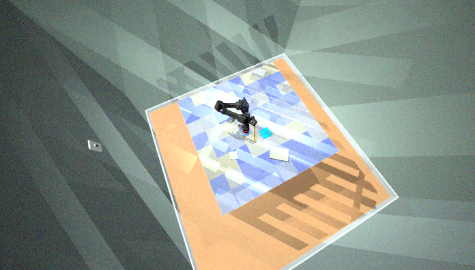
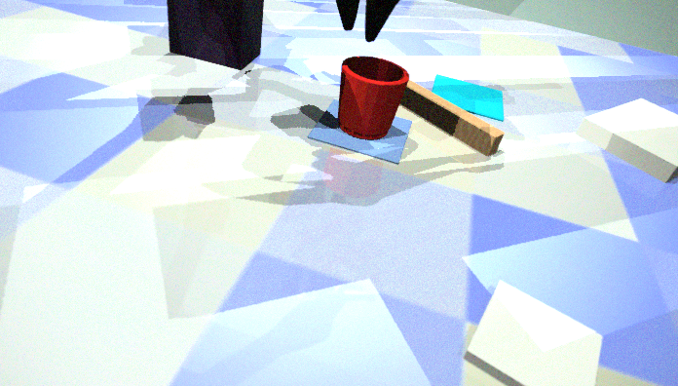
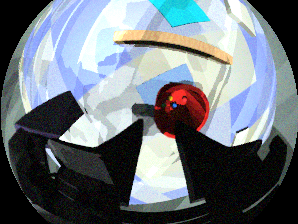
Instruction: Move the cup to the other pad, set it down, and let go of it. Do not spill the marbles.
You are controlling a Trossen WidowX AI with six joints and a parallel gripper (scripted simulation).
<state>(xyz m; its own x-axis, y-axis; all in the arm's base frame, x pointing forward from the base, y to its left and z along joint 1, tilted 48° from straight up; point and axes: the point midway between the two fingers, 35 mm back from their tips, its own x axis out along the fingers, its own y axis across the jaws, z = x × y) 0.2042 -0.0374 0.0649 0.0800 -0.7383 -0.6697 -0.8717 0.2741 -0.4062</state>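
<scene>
Now: gripper tip 30 mm short of the dark red cup, 20 mm to the left of it and 60 mm above it. Also, from my gripper tip: light blue pad (30 mm ahead, 20 mm to the right, 110 mm below); then wooden bar (80 mm ahead, 70 mm to the left, 100 mm below).
</scene>
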